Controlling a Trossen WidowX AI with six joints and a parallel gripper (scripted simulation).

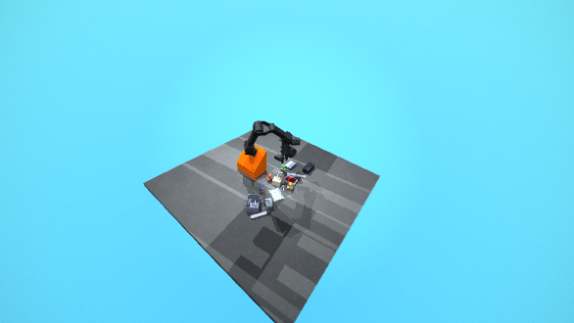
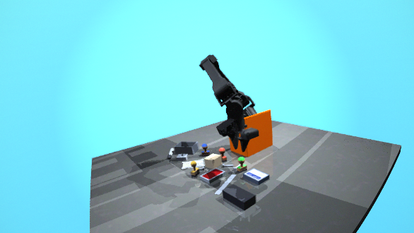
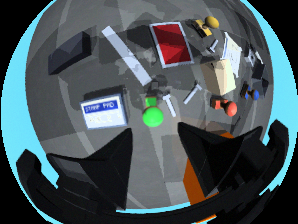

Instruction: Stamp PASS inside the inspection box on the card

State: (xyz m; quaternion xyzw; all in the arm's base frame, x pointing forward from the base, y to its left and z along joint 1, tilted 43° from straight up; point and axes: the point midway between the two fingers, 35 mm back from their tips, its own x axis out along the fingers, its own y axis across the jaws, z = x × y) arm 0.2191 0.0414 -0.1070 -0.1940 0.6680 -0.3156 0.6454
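My gripper tip is now 8 cm above the green-knobbed PASS stamp and 1 cm past it. The rest, counted from my gripper tip: red ink pad (10 cm ahead, 9 cm below, 6 cm to the right); then blue-and-white box (9 cm to the left, 9 cm below, 1 cm ahead); then grey strip (11 cm ahead, 10 cm below, 2 cm to the left).
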